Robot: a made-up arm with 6 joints. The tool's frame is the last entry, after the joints.
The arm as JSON. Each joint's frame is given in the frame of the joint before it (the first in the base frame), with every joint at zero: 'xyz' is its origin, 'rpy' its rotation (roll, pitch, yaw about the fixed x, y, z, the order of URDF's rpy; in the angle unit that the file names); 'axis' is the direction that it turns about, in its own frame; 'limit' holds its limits. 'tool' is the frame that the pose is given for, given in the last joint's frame.
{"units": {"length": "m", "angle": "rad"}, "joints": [
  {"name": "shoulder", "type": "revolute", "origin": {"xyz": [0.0, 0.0, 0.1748], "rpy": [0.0, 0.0, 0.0]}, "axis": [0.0, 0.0, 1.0], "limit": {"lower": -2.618, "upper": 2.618}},
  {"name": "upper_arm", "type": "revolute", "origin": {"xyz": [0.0, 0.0, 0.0], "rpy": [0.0, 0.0, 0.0]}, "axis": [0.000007, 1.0, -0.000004], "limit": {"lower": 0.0, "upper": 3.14}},
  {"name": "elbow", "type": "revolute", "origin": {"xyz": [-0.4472, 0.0, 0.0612], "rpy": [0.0, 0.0, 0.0]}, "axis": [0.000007, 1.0, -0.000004], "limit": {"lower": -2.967, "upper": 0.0}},
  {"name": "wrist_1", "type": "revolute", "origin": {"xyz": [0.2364, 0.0, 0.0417], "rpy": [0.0, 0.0, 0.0]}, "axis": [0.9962, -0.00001, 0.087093], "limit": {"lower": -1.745, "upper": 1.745}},
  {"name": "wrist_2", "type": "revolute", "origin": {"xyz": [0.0, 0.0, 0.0], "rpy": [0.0, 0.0, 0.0]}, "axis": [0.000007, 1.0, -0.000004], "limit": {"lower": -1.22, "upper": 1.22}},
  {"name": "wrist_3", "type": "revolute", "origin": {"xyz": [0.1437, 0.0, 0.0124], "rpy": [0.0, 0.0, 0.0]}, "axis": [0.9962, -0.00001, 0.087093], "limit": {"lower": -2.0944, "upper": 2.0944}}
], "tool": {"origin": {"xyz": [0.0, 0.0, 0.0], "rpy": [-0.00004, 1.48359, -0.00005]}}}
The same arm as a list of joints. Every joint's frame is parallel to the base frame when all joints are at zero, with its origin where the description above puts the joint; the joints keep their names.
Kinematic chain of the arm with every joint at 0, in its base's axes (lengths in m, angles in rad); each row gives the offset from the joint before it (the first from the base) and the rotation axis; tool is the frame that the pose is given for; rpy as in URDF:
shoulder: xyz 0.0000 0.0000 0.1748 axis +z
upper_arm: xyz 0.0000 0.0000 0.0000 axis +y
elbow: xyz -0.4472 0.0000 0.0612 axis +y
wrist_1: xyz 0.2364 0.0000 0.0417 axis 0.9962 0 0.0871
wrist_2: xyz 0.0000 0.0000 0.0000 axis +y
wrist_3: xyz 0.1437 0.0000 0.0124 axis 0.9962 0 0.0871
tool: xyz 0.0000 0.0000 0.0000 rpy 0.0000 1.4836 -0.0001
Joint limits (rad, base to tool): -2.6180..2.6180 0.0000..3.1400 -2.9670..0.0000 -1.7450..1.7450 -1.2200..1.2200 -2.0944..2.0944

